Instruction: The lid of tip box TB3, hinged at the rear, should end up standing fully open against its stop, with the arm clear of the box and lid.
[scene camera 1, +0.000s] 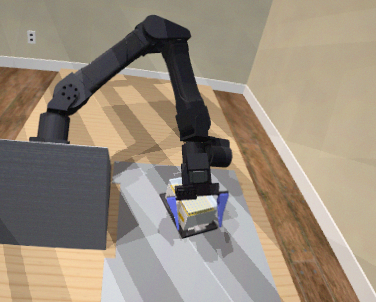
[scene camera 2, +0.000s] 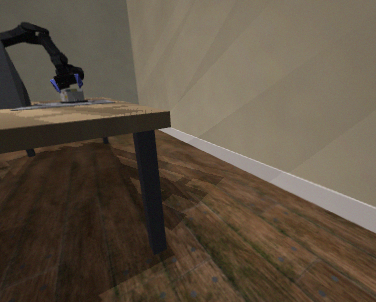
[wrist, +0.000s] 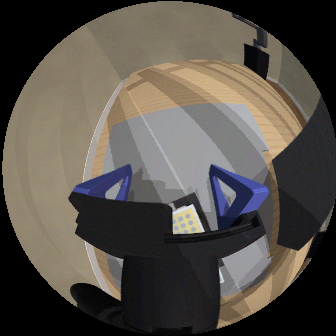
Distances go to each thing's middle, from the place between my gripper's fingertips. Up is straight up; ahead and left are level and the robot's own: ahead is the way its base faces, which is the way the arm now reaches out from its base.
Labels:
Right now the clear lid (wrist: 185, 220) is 20 mm ahead of my hand and 110 mm to the left of it.

